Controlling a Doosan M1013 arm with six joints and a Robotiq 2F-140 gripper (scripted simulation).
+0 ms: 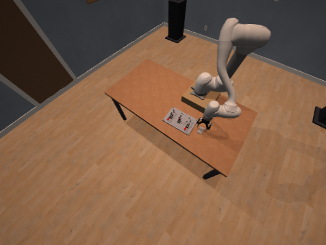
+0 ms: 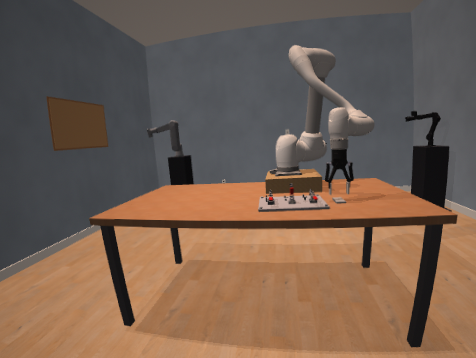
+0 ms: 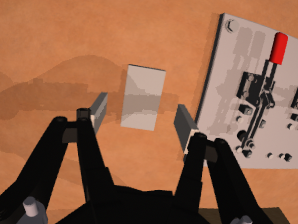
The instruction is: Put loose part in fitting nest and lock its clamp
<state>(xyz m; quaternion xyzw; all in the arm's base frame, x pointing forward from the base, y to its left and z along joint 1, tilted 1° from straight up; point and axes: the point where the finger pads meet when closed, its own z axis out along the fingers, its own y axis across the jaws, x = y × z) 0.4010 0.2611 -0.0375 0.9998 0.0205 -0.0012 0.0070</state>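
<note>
Right now the loose part is 60 mm below my hand. Round my hand: fixture: 260 mm to the right, 60 mm below, 30 mm ahead.
</note>
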